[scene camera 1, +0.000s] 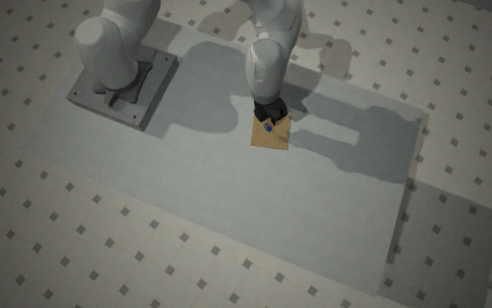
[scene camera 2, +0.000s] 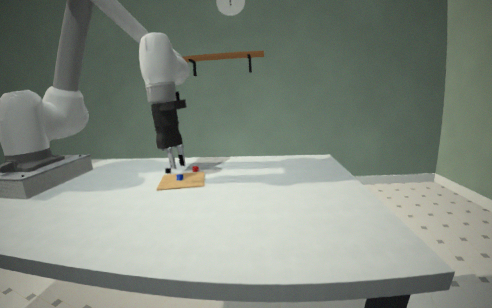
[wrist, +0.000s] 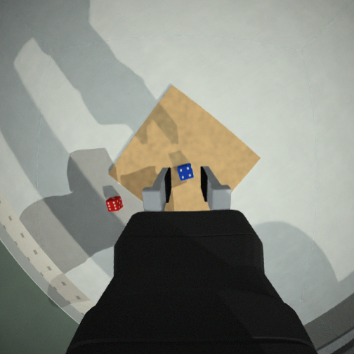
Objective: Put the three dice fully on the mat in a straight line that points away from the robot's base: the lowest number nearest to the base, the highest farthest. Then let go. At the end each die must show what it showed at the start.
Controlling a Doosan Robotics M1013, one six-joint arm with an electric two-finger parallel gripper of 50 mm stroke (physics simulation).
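Where they show: gripper, between the fingertips: (scene camera 1: 269,125) (scene camera 2: 178,166); arm's base, origin of its link: (scene camera 1: 123,78) (scene camera 2: 31,165).
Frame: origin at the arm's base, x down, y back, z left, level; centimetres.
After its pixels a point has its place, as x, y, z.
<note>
The blue die (scene camera 1: 268,128) @(4.6, -59.0, -1.6) (scene camera 2: 180,177) @(5.1, -59.7, -2.2) (wrist: 185,171) lies flat on the tan mat (scene camera 1: 260,141) @(6.1, -57.5, -7.0) (scene camera 2: 195,183) @(6.1, -65.1, -5.3) (wrist: 220,135), and its top face reads 4. My gripper (scene camera 1: 270,122) @(1.8, -59.2, -1.5) (scene camera 2: 178,165) @(1.8, -59.2, -1.5) (wrist: 185,177) is open and empty, with its fingertips a little above the blue die. The red die (scene camera 2: 195,169) @(5.7, -62.4, 8.1) (wrist: 114,203) lies on the table just off the mat, on the far side in scene camera 2's view. The black die (scene camera 2: 168,170) @(5.3, -52.9, 6.8) sits on the table behind the mat's base-side part; its number cannot be read. The red and black dice are hidden in scene camera 1's view.
The robot's base plate (scene camera 1: 162,75) @(0.0, -14.2, 5.5) (scene camera 2: 47,175) @(1.9, -14.3, -7.2) stands at the left end of the pale table (scene camera 1: 200,175) @(6.6, -40.2, -26.0) (scene camera 2: 250,225) @(6.5, -81.0, -29.9). Shadows of the arm fall over the mat and the table beside it. A wooden wall shelf (scene camera 2: 225,55) hangs behind the table.
</note>
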